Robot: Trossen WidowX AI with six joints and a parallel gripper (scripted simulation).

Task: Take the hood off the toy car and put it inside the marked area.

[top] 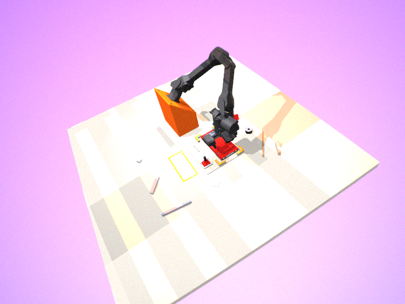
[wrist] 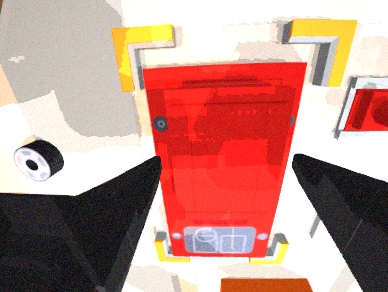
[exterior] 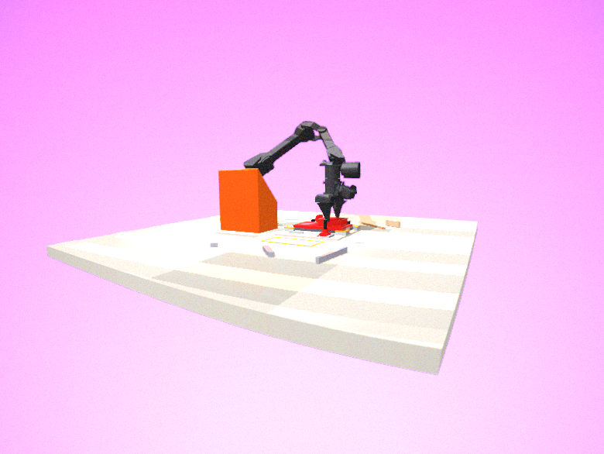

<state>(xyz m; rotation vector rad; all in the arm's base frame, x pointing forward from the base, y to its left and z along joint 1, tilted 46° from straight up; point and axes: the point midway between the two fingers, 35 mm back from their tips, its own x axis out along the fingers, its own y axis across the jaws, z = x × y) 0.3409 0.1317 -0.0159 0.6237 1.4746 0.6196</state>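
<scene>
Now: the red hood right at my gripper tip. Also, from my gripper tip: black wheel (190 mm to the left, 30 mm below, 20 mm behind); then tan block (220 mm to the left, 180 mm ahead, 30 mm below).
</scene>
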